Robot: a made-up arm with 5 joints.
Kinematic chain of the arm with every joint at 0, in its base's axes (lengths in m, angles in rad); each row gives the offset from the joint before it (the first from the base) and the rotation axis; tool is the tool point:
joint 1: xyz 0 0 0.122 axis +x
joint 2: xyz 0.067 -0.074 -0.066 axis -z
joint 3: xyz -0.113 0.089 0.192 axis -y
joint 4: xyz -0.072 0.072 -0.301 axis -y
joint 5: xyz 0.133 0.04 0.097 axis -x
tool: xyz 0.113 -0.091 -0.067
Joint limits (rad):
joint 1: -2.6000..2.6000
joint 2: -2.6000..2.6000
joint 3: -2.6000..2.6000
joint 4: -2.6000..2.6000
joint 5: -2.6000..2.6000
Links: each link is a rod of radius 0.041 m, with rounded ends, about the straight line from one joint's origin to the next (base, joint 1, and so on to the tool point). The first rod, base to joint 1, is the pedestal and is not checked.
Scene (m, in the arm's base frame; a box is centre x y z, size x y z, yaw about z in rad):
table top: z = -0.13
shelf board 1: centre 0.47 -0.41 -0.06 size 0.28 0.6 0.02 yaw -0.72
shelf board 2: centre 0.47 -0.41 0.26 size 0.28 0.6 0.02 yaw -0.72
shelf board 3: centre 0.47 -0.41 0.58 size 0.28 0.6 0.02 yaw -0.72
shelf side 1: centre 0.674 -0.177 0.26 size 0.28 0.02 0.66 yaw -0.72
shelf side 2: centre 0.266 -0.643 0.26 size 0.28 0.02 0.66 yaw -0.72
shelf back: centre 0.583 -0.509 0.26 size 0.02 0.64 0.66 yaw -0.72
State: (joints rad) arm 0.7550 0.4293 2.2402 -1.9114 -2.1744
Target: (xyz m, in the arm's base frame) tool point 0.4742 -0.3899 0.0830
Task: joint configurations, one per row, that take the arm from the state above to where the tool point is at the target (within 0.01 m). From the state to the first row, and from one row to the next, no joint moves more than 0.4 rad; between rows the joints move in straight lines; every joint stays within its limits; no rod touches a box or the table.
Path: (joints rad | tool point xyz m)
1: 0.8773 0.3879 2.2188 -1.5610 -2.1081 | 0.4903 -0.2876 0.4685
2: 0.9996 0.3466 2.1974 -1.2106 -2.0417 | 0.4236 -0.3356 0.4783
3: 1.1219 0.3052 2.1759 -0.8602 -1.9754 | 0.3466 -0.3725 0.4688
4: 1.2441 0.2638 2.1545 -0.5098 -1.9090 | 0.2658 -0.3927 0.4422
5: 1.3664 0.2224 2.1331 -0.1594 -1.8427 | 0.1880 -0.3922 0.4034
6: 1.4887 0.1811 2.1117 0.1910 -1.7763 | 0.1200 -0.3696 0.3593
7: 1.7715 0.2658 1.7951 0.2883 -1.7126 | 0.2000 -0.3584 0.2330
8: 2.0543 0.3505 1.4786 0.3855 -1.6489 | 0.2534 -0.2991 0.1350
9: 2.3372 0.4353 1.1620 0.4828 -1.5852 | 0.2798 -0.2194 0.0830
10: 2.1603 0.5004 1.3445 0.1469 -1.7181 | 0.3481 -0.2464 0.0680
11: 1.9833 0.5656 1.5270 -0.1890 -1.8510 | 0.4034 -0.2854 0.0589
12: 1.8064 0.6307 1.7095 -0.5249 -1.9839 | 0.4453 -0.3347 0.0621
13: 1.6295 0.6959 1.8920 -0.8608 -2.1168 | 0.4742 -0.3899 0.0830

